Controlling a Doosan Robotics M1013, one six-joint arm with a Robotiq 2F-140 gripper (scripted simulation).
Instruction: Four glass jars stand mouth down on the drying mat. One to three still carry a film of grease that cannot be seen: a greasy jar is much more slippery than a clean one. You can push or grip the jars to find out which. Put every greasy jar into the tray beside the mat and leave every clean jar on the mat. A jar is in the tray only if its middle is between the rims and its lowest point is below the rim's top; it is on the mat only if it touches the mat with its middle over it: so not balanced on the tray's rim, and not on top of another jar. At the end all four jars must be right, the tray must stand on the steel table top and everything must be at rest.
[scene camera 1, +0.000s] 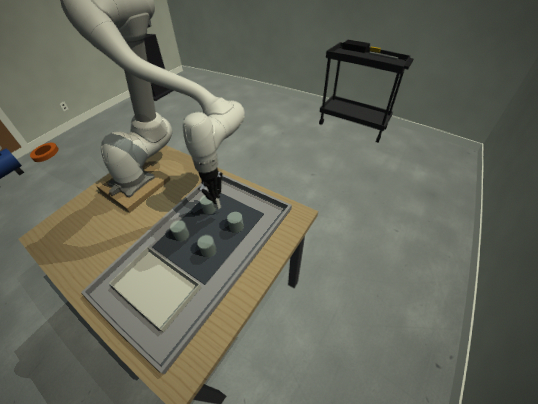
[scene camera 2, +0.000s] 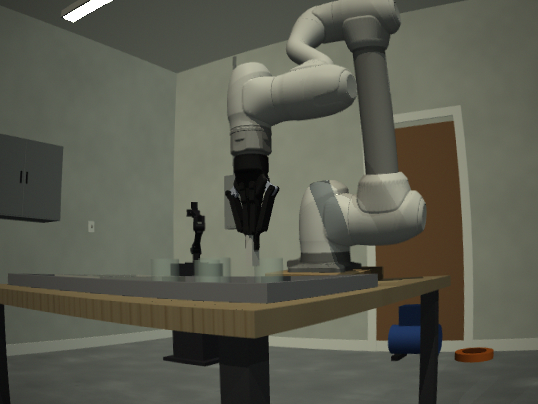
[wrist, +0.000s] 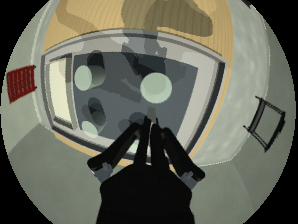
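Note:
In the wrist view I can see my gripper (wrist: 150, 112), and a jar (wrist: 156, 87) is there with it. Scene camera 2 gives me my gripper (scene camera 2: 252, 266) as well, and there I see a jar (scene camera 2: 209, 269).

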